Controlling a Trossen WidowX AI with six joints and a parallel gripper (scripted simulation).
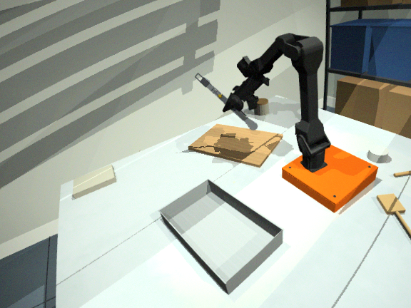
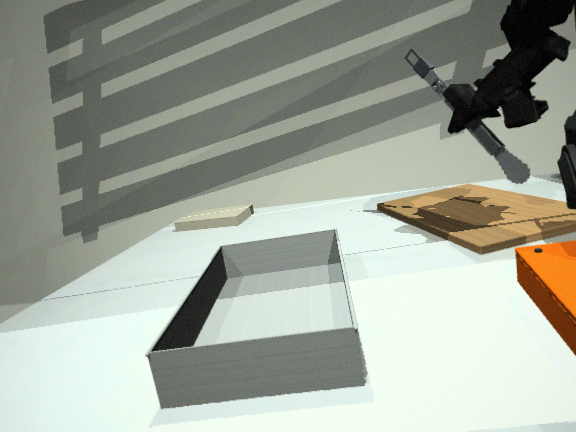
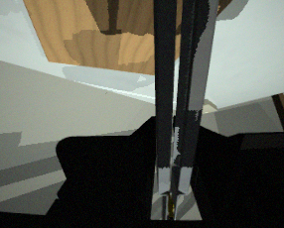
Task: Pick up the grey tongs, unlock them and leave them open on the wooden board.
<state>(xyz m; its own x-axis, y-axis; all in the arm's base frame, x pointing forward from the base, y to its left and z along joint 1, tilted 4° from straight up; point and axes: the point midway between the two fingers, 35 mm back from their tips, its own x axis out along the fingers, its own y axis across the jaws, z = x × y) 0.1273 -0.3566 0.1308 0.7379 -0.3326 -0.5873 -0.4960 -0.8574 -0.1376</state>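
Right now the wooden board is 30 mm behind my gripper tip, 10 mm to the left of it and 160 mm below it. From my gripper tip the other things lie so: cream block (610 mm ahead, 50 mm to the right, 150 mm below); then wooden-lidded jar (290 mm behind, 200 mm to the right, 130 mm below); then roasting tin (220 mm ahead, 430 mm to the left, 130 mm below).
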